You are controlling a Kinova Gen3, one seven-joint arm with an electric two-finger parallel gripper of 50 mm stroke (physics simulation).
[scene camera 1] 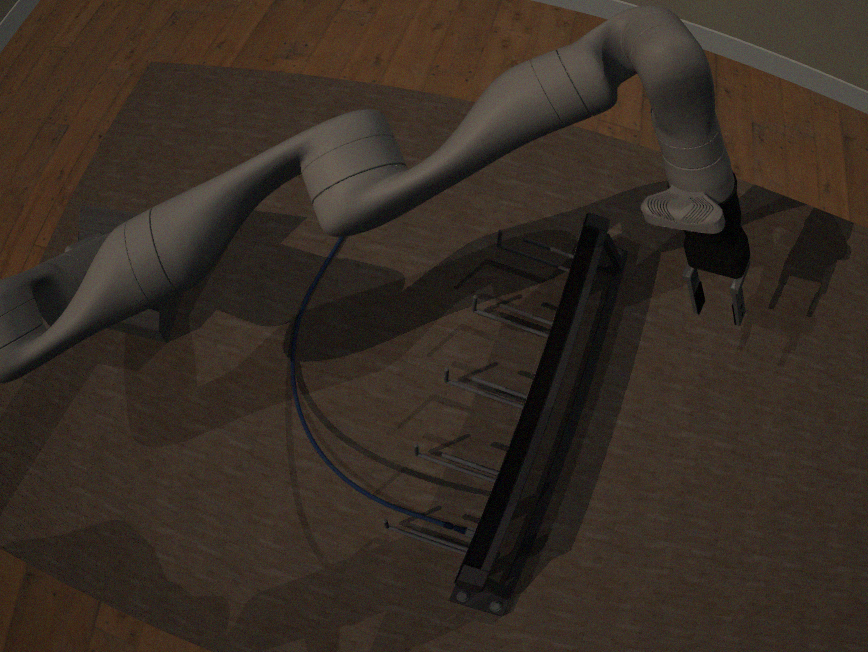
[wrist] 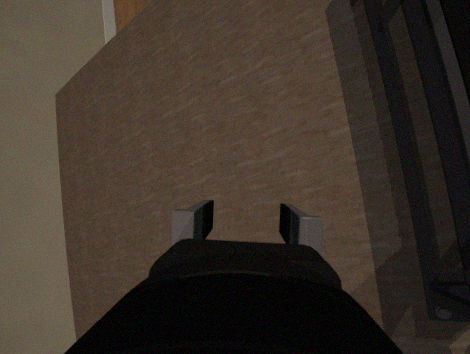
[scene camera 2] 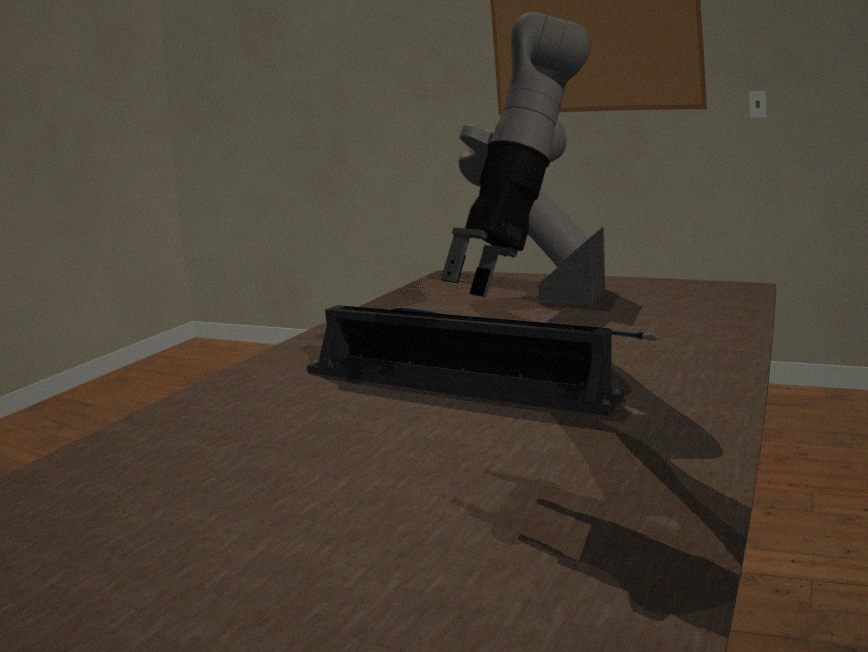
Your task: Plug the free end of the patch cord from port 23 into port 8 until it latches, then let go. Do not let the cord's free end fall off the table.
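Frame: origin at the arm's base, x ahead, y left, z up, level; millimetres.
Where they show: gripper, fingertip midpoint: (scene camera 1: pixel 719 312) (wrist: pixel 246 216) (scene camera 2: pixel 463 288); arm's base, link origin: (scene camera 2: pixel 573 253).
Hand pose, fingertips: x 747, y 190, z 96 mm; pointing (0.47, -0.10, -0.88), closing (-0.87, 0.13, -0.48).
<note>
Each offset is from my fingertips to the centre of the thing. "*": to the spot under its first point. Level surfaces: height alone.
The blue patch cord (scene camera 1: pixel 292 364) (scene camera 2: pixel 626 334) curves out from the port side of the dark patch panel {dx -199, dy -128, dz -141 mm} (scene camera 1: pixel 540 393) (scene camera 2: pixel 463 321) (wrist: pixel 432 75). Its plugged end {* dx -195, dy -313, dz -110 mm} (scene camera 1: pixel 457 529) is near the panel's lower end in scene camera 1. The free end's pale plug {* dx -483, dy +77, dz -187 mm} (scene camera 2: pixel 649 336) shows beyond the panel's right end in scene camera 2; the arm hides it in scene camera 1. My gripper (scene camera 1: pixel 717 317) (scene camera 2: pixel 465 287) (wrist: pixel 246 216) is open and empty, above the table, right of the panel's upper end in scene camera 1. The port numbers cannot be read, and port 8 cannot be made out.
Thin metal support bars {* dx -226, dy -128, dz -174 mm} (scene camera 1: pixel 491 393) stick out from the panel's port side. The arm (scene camera 1: pixel 357 168) stretches over the table {dz -192 mm} (scene camera 1: pixel 701 491) (scene camera 2: pixel 350 526) (wrist: pixel 250 125) and part of the cord. The arm's wedge-shaped base (scene camera 2: pixel 575 277) stands at the table's far end in scene camera 2.
</note>
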